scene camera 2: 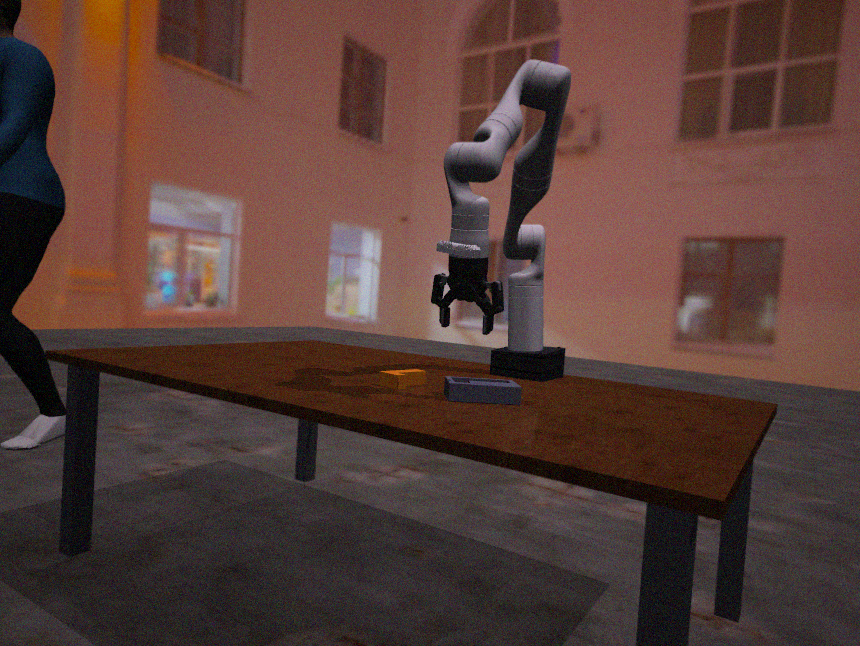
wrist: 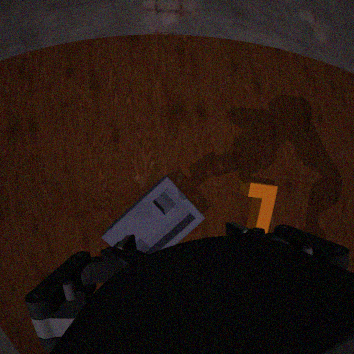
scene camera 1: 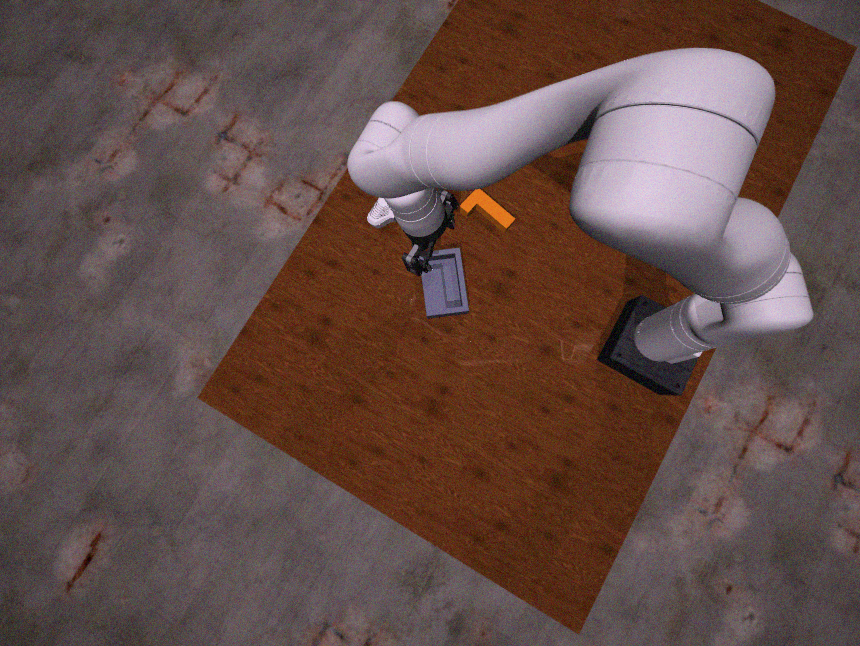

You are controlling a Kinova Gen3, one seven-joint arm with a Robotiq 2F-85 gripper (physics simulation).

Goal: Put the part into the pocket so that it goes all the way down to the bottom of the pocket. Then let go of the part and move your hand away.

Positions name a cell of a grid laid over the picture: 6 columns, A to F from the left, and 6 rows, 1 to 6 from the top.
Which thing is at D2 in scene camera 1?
An orange L-shaped part.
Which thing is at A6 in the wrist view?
My gripper.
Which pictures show my gripper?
Scene camera 2, the wrist view and scene camera 1: all of them.
